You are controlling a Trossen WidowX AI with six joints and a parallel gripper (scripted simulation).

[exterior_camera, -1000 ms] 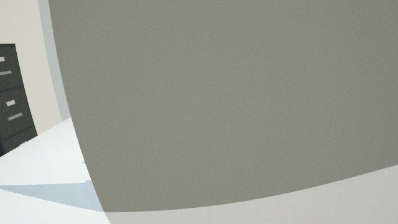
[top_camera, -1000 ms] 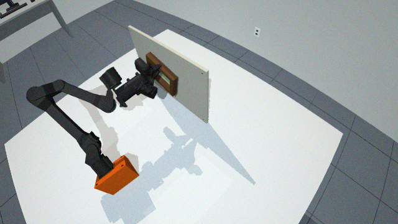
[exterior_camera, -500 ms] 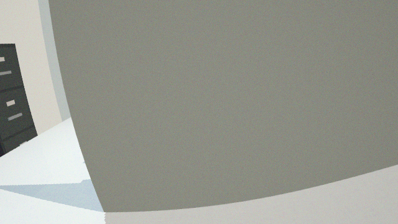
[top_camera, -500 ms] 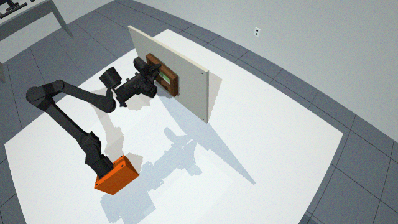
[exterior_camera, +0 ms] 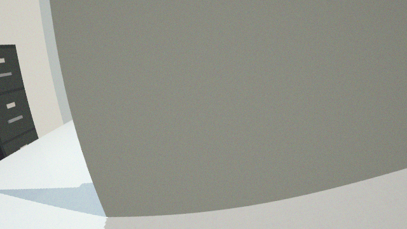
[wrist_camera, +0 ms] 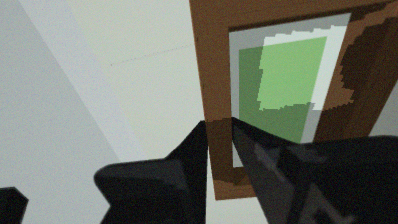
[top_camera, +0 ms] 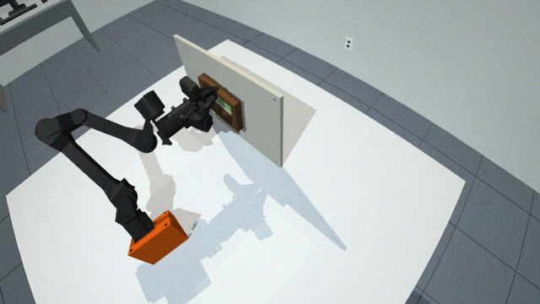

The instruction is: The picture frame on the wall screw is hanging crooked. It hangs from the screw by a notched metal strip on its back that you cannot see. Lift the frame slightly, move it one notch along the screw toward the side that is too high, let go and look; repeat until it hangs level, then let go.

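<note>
The brown wooden picture frame lies 10 mm ahead of my gripper tip and 50 mm below it. From my gripper tip the other things lie so: cream wall board 20 mm ahead, 10 mm to the left, 70 mm below.
</note>
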